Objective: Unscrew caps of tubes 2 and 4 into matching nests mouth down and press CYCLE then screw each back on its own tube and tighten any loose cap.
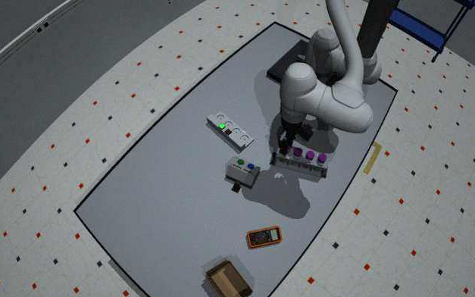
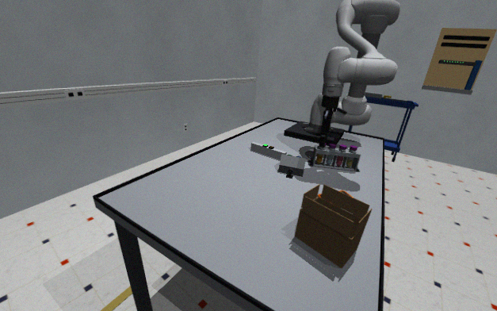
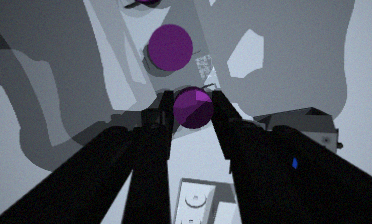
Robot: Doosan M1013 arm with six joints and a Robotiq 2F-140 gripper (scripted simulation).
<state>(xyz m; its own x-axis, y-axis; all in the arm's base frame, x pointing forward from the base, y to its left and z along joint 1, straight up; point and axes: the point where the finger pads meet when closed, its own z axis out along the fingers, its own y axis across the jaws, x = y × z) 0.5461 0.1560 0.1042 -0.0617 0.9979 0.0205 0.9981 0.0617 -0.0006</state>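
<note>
My hand is 20 mm past the purple cap, 50 mm to the right of it and 30 mm above it. From my hand the other things lie so: green key (140 mm ahead, 120 mm to the right, 80 mm below); blue key (130 mm ahead, 70 mm to the right, 80 mm below); key housing (150 mm ahead, 90 mm to the right, 90 mm below).
</note>
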